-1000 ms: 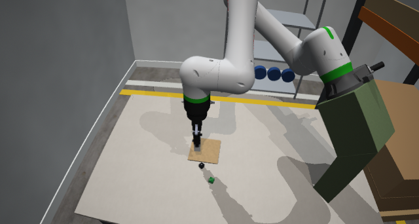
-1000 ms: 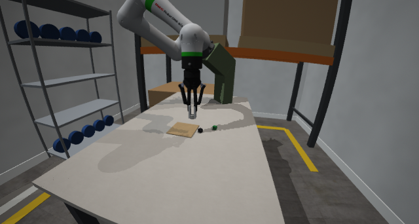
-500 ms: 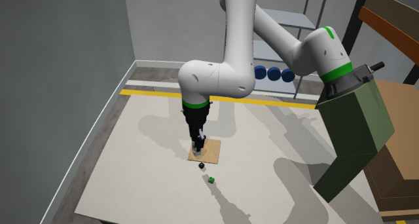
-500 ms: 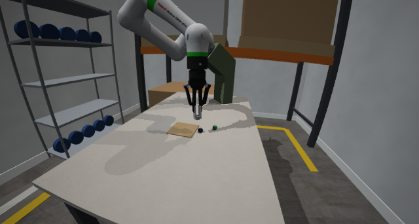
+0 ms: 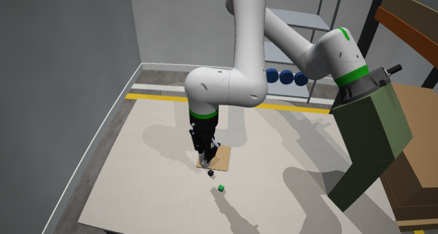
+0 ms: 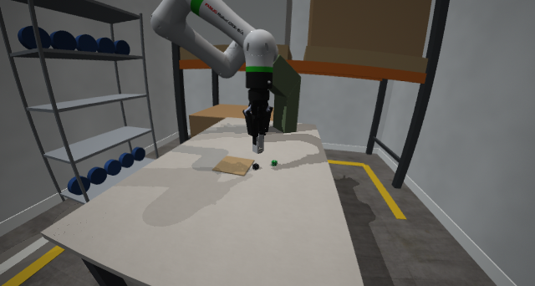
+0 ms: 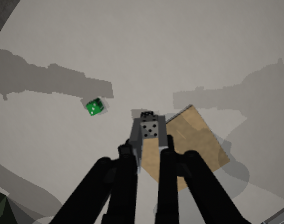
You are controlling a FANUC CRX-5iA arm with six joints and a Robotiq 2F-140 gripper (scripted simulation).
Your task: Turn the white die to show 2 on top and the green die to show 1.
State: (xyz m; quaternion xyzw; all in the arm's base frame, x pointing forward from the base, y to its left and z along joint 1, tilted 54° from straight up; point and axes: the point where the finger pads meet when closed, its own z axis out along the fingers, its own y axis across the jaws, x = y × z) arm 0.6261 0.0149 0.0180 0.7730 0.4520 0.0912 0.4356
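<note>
Now: hand 6 cm past the green die, 7 cm to the right of it and 11 cm above it. The rest, counted from my hand: mat (4 cm behind, 10 cm to the right, 12 cm below); then black die (2 cm behind, 1 cm to the right, 11 cm below); then white die (3 cm below).
</note>
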